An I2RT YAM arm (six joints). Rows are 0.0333 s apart.
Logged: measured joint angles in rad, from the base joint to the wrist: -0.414, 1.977, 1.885, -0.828, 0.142, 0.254; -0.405, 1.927, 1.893, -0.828, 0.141, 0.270; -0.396, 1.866, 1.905, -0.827, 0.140, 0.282; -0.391, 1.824, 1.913, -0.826, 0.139, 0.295; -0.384, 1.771, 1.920, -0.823, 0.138, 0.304; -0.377, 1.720, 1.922, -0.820, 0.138, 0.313; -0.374, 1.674, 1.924, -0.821, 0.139, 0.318; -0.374, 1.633, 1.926, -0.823, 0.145, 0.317; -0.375, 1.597, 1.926, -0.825, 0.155, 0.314; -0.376, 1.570, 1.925, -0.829, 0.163, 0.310; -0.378, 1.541, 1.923, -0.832, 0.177, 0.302; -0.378, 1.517, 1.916, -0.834, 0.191, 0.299; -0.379, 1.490, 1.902, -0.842, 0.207, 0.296; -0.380, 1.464, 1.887, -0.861, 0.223, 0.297; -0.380, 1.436, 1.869, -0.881, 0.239, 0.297; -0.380, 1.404, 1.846, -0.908, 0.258, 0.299; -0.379, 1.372, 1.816, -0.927, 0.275, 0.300; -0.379, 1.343, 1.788, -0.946, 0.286, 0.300
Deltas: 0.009, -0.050, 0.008, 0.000, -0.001, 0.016; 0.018, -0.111, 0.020, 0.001, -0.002, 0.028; 0.023, -0.153, 0.028, 0.002, -0.003, 0.041; 0.030, -0.206, 0.035, 0.005, -0.004, 0.050; 0.037, -0.257, 0.037, 0.008, -0.004, 0.059; 0.040, -0.303, 0.039, 0.007, -0.003, 0.064; 0.040, -0.344, 0.041, 0.005, 0.003, 0.063; 0.039, -0.380, 0.041, 0.003, 0.013, 0.060; 0.038, -0.407, 0.040, -0.001, 0.021, 0.056; 0.036, -0.436, 0.038, -0.004, 0.035, 0.048; 0.036, -0.460, 0.031, -0.006, 0.049, 0.045; 0.035, -0.487, 0.017, -0.014, 0.065, 0.042; 0.034, -0.513, 0.002, -0.033, 0.081, 0.043; 0.034, -0.541, -0.016, -0.053, 0.097, 0.043; 0.034, -0.573, -0.039, -0.080, 0.116, 0.045; 0.035, -0.605, -0.069, -0.099, 0.133, 0.046; 0.035, -0.634, -0.097, -0.118, 0.144, 0.046
